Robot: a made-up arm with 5 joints. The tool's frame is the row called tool.
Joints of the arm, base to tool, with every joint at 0 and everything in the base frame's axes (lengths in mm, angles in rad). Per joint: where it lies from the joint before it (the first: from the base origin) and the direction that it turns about. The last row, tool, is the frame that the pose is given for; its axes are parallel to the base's.
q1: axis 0 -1 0 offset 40 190 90
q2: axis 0.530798 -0.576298 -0.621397 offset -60 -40 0
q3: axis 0 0 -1 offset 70 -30 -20
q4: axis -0.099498 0.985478 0.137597 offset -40 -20 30
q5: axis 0 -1 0 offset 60 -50 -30
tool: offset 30 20 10
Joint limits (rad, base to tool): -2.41..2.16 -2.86..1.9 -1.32..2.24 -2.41..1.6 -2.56..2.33
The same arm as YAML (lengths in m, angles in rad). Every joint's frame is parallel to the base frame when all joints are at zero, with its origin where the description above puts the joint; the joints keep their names.
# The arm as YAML. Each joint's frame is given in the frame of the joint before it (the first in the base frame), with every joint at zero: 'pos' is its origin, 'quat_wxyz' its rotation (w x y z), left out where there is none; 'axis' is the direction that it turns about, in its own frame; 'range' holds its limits. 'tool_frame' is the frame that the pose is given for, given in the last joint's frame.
length_unit: m
angle_unit: rad
joints:
  - joint: q1
    pos: [0.04, 0.19, 0.09]
    axis: [0.0, -1.0, 0.0]
    range: [-2.41, 2.16]
  - joint: q2
    pos: [-0.06, -0.04, 0.0]
    axis: [0.530798, -0.576298, -0.621397]
    range: [-2.86, 1.9]
  - joint: q3
    pos: [0.07, -0.03, -0.02]
    axis: [0.0, 0.0, -1.0]
    range: [-1.32, 2.24]
  - joint: q4
    pos: [-0.04, -0.02, 0.03]
    axis: [-0.099498, 0.985478, 0.137597]
    range: [-2.41, 1.6]
  - joint: q5
    pos: [0.06, -0.05, -0.03]
    axis: [0.0, -1.0, 0.0]
    range: [-2.56, 2.33]
tool_frame:
  pos: [0.03, 0.02, 0.01]

